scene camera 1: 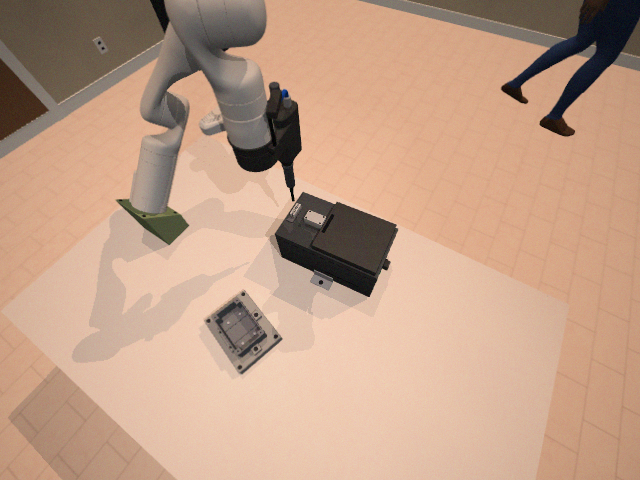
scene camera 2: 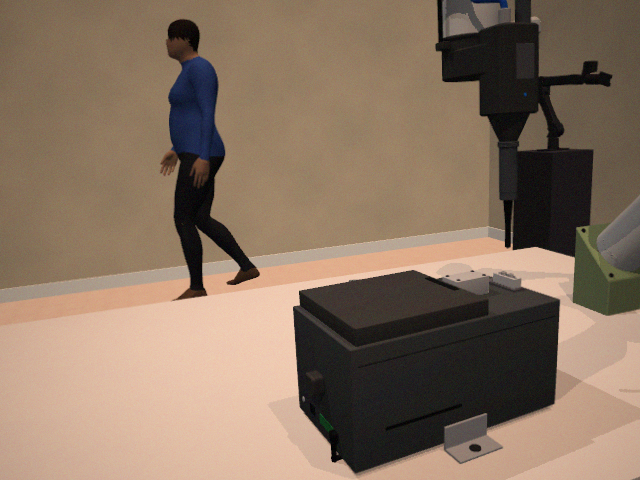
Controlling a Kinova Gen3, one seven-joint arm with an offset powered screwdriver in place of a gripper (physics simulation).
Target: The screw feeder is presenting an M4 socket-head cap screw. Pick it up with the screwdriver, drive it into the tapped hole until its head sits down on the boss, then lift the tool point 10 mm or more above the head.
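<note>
The screwdriver (scene camera 1: pixel 293 199) (scene camera 2: pixel 508 246) points straight down. Its thin dark tip is apart from the screw feeder and above its small pale screw rail (scene camera 1: pixel 295 210) (scene camera 2: pixel 506 280). No screw can be made out on the tip, so I read it as open and empty. The feeder (scene camera 1: pixel 356 237) (scene camera 2: pixel 454 366) is a black box with a raised dark lid. Small pieces show on the rail, but a single presented screw is too small to tell. The grey workpiece plate (scene camera 1: pixel 249 360) with a walled pocket lies apart from the feeder in scene camera 1; which hole is tapped cannot be told.
A white block (scene camera 1: pixel 314 218) (scene camera 2: pixel 467 282) stands on the feeder beside the rail. A metal bracket (scene camera 1: pixel 321 280) (scene camera 2: pixel 473 439) juts from the feeder's side at its foot. The arm's green base (scene camera 1: pixel 168 225) (scene camera 2: pixel 604 284) stands on the pale table. A person (scene camera 1: pixel 584 72) (scene camera 2: pixel 193 108) is beyond the table.
</note>
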